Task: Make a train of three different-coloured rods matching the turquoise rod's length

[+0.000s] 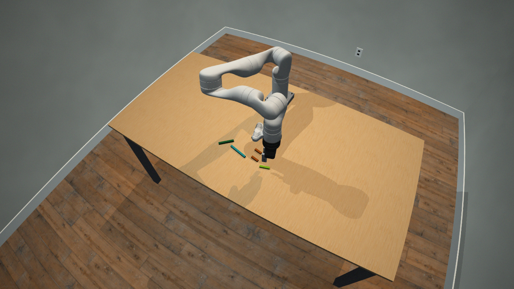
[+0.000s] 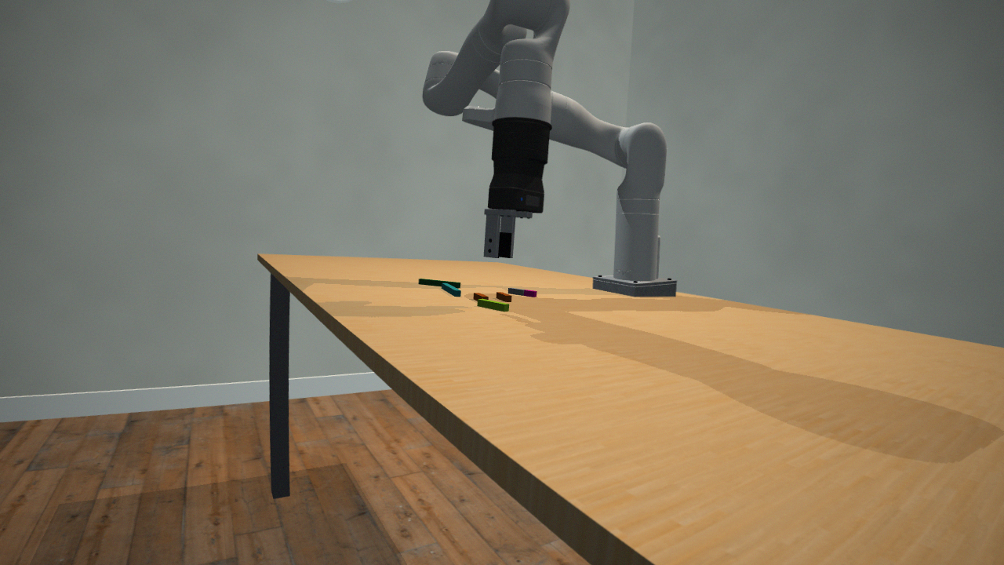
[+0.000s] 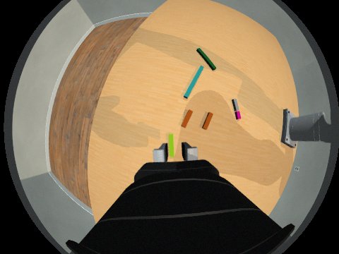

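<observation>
The lime rod lies 8 cm below my hand. From my hand the other things lie so: grey rod (13 cm behind, 13 cm to the right, 8 cm below); turquoise rod (2 cm behind, 16 cm to the right, 8 cm below); magenta rod (14 cm behind, 10 cm to the right, 8 cm below).
</observation>
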